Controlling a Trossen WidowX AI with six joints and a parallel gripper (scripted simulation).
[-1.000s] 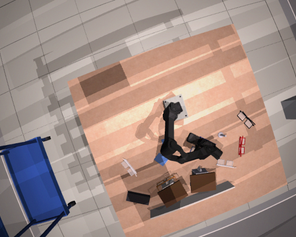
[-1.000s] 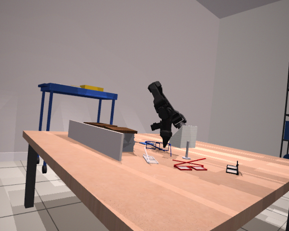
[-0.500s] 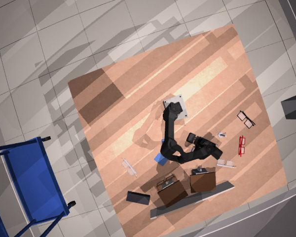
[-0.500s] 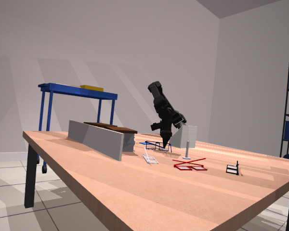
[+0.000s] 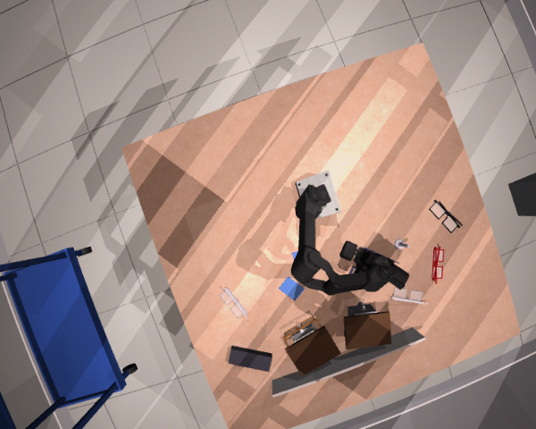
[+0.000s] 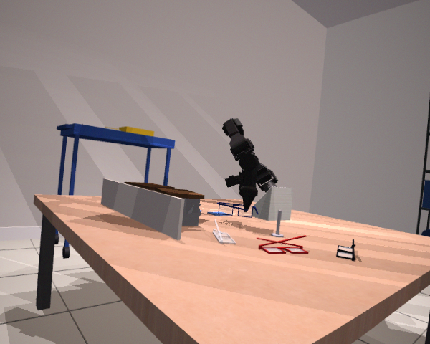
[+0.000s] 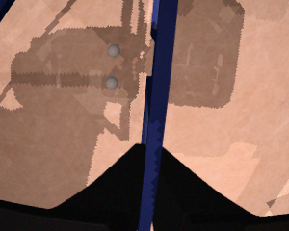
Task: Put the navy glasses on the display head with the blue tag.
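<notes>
The grey peg stand is 17 cm to the left of my gripper tip, 3 cm ahead of it and 2 cm below it. Also, from my gripper tip: dark case: 53 cm to the right, 23 cm ahead, 3 cm below.
</notes>
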